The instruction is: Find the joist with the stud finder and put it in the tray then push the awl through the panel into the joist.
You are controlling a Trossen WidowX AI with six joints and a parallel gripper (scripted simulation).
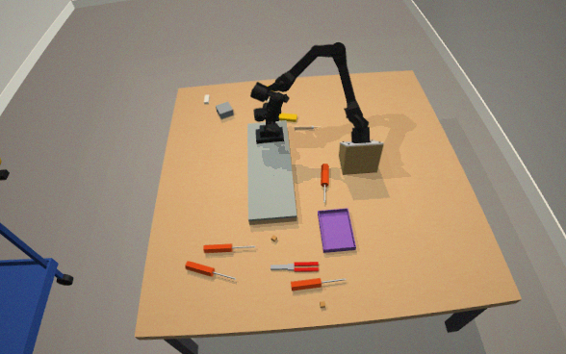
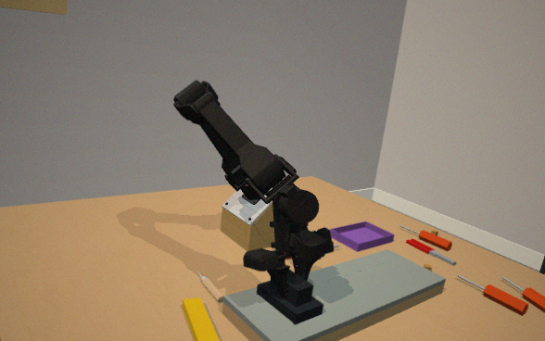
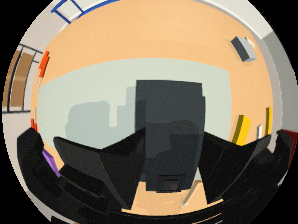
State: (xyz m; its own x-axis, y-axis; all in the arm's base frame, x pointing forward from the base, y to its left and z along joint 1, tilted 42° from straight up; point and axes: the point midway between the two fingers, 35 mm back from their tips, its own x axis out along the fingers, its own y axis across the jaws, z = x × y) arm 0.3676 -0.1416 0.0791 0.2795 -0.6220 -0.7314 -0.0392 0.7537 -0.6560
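Now: gripper tip 470 mm to the right of the purple tray, 240 mm past it and 50 mm above it. Also, from my gripper tip: awl (200 mm behind, 80 mm to the right, 60 mm below); then stud finder (20 mm behind, 20 mm above); then grey cube (230 mm to the right, 210 mm ahead, 50 mm below).
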